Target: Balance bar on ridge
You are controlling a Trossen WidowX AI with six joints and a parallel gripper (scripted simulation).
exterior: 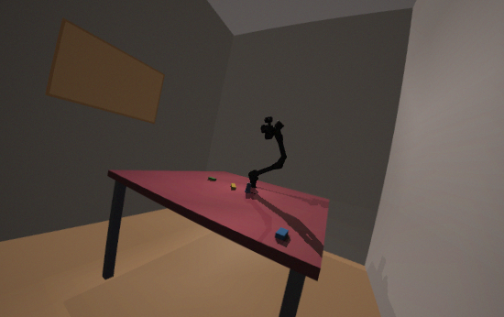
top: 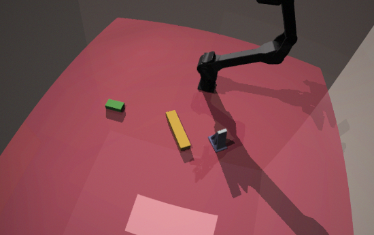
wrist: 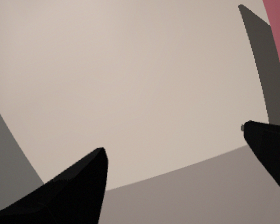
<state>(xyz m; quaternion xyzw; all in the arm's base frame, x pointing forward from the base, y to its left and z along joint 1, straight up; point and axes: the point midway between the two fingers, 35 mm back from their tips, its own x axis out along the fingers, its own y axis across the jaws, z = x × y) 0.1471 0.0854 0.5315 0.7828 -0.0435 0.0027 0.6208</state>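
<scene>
Right now the bar is 60 mm ahead of my gripper tip, 140 mm to the right of it and 530 mm below it. The rest, counted from my gripper tip: blue block: 560 mm ahead, 420 mm to the left, 530 mm below; green block: 30 mm ahead, 380 mm to the right, 530 mm below.
</scene>
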